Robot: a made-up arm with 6 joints. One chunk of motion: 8 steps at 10 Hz.
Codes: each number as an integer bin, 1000 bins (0 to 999) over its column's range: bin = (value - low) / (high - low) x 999, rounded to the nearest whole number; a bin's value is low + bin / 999 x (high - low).
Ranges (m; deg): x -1.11..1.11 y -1.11..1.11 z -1.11..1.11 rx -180..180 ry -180..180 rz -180..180
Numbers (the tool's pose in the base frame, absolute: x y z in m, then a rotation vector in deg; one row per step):
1: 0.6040 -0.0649 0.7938 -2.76 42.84 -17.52
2: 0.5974 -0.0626 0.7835 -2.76 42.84 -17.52
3: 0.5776 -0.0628 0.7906 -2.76 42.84 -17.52
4: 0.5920 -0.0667 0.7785 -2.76 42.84 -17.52
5: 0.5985 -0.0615 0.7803 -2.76 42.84 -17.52
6: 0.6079 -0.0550 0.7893 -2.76 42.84 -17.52
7: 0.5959 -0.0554 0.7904 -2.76 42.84 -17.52
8: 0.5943 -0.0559 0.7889 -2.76 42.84 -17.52
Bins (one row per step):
1: 771 470 857 492 618 451
2: 768 471 852 492 618 451
3: 759 471 855 492 618 451
4: 766 469 850 492 618 451
5: 769 472 851 492 618 451
6: 773 475 855 492 618 451
7: 768 475 855 492 618 451
8: 767 474 855 492 618 451

